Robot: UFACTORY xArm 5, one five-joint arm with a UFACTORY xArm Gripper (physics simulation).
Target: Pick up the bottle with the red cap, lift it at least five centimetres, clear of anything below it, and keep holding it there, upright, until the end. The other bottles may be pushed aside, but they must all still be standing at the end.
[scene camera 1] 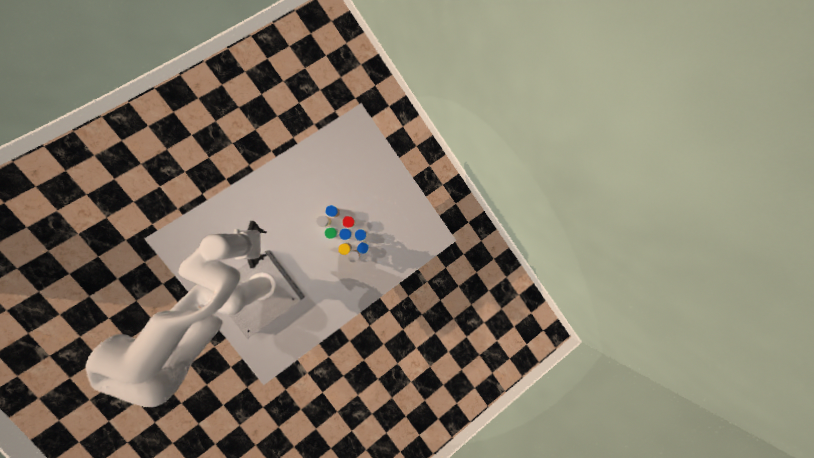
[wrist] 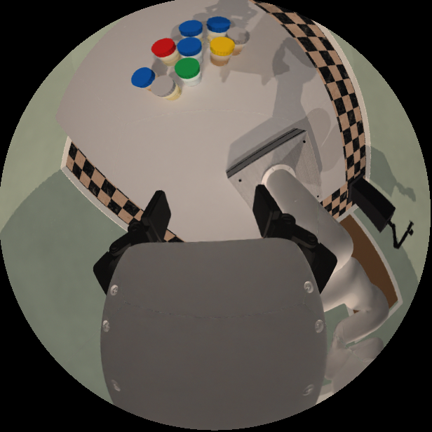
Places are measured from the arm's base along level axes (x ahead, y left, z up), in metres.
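Pixels of known places: gripper, fingertip midpoint: [scene camera 1: 262,243]; arm's base, link origin: [scene camera 1: 262,285].
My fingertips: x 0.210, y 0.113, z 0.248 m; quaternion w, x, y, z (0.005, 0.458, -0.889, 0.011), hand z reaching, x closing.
Observation:
Ahead of a thing's pixels: the offset from my fingertips to its top centre. Level surfaces: height alone.
The bottle with the red cap {dx +0.301, dy -0.102, dz -0.211 m} [scene camera 1: 348,221] [wrist: 164,48] stands upright on the grey mat, in a tight group. Near it stand a blue-capped bottle {dx +0.266, dy -0.012, dz -0.211 m} [scene camera 1: 331,210] [wrist: 143,77], a grey-capped one {dx +0.202, dy -0.027, dz -0.211 m} [scene camera 1: 322,221] [wrist: 165,86], a green-capped one {dx +0.199, dy -0.097, dz -0.211 m} [scene camera 1: 330,232] [wrist: 187,68] and another blue-capped one {dx +0.252, dy -0.143, dz -0.211 m} [scene camera 1: 344,234] [wrist: 189,46]. My gripper [scene camera 1: 261,243] [wrist: 210,199] is open and empty, left of the group in the scene view. Its two black fingers are wide apart, away from the bottles. In the wrist view the bottles stand beyond the fingers, near the top.
A yellow-capped bottle {dx +0.205, dy -0.200, dz -0.211 m} [scene camera 1: 344,248] [wrist: 222,46], a second grey-capped bottle [wrist: 239,37] and further blue-capped bottles {dx +0.281, dy -0.249, dz -0.211 m} [scene camera 1: 362,248] [wrist: 218,24] also stand in the group. The arm's metal base plate [wrist: 307,165], with a dark raised edge, lies on the mat {dz -0.316 m} [scene camera 1: 341,142]. Checkered floor surrounds the mat.

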